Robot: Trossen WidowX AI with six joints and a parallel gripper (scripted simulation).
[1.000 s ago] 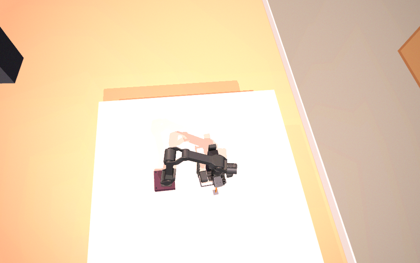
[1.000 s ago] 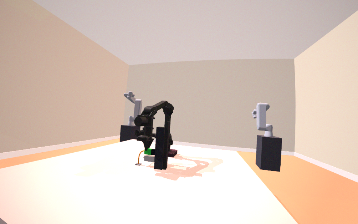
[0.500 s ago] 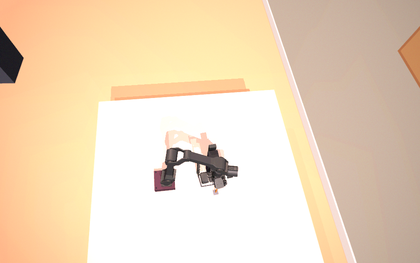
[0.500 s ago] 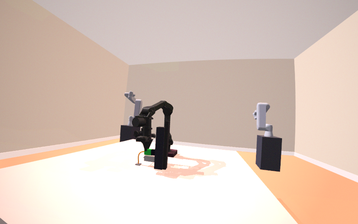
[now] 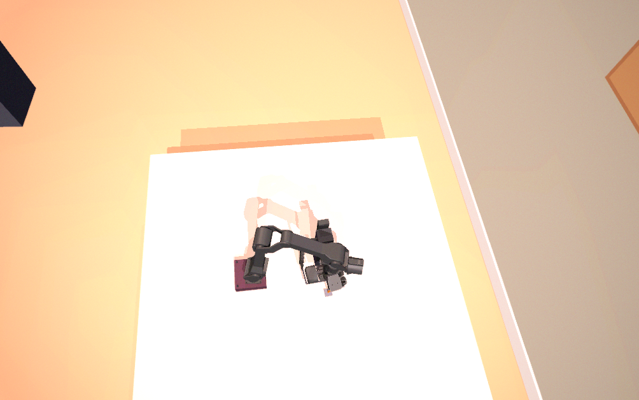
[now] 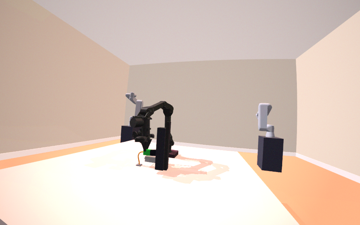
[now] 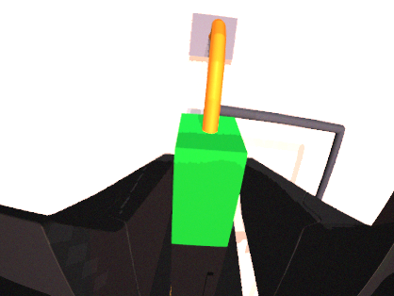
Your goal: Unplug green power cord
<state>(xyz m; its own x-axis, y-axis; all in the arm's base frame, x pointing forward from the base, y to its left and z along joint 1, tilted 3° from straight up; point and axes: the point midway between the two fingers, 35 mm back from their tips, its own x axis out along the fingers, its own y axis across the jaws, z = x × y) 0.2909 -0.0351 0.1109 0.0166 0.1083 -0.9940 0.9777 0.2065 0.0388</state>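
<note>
Right now the green plug is 1 cm behind my gripper tip and 3 cm to the left of it.
</note>
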